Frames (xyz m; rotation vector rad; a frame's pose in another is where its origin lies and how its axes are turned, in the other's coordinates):
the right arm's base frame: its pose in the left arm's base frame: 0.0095 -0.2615 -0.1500 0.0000 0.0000 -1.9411
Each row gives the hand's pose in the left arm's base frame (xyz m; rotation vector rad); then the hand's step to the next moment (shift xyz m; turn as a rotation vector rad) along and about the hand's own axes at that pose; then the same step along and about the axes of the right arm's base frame.
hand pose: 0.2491 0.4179 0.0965 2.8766 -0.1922 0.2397
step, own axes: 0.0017 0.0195 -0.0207 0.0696 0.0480 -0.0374
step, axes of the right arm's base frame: 0.0143 0.0009 0.0246 0.0212 0.0676 0.0594
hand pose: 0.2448 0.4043 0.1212 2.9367 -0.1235 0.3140
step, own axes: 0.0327 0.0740 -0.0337 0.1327 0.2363 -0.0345
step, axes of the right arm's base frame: 0.0571 0.0410 0.0524 0.1818 0.1759 0.1032
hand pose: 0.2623 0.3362 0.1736 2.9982 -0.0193 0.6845
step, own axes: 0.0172 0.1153 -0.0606 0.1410 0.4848 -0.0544
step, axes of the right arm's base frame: 0.1084 0.0272 0.0690 0.4145 0.2579 0.1400
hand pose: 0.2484 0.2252 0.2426 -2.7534 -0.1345 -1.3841
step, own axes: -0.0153 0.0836 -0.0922 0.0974 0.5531 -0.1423
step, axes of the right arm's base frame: 0.1128 -0.0356 0.0417 0.5195 0.2032 0.1565
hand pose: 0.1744 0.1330 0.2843 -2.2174 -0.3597 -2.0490
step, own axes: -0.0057 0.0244 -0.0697 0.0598 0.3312 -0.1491
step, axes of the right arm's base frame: 0.0601 -0.0432 0.0026 0.3471 0.0694 0.1009
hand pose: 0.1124 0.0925 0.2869 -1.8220 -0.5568 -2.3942
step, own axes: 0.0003 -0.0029 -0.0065 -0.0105 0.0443 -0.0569
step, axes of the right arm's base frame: 0.0019 -0.0066 -0.0019 0.0708 -0.0118 -0.0123
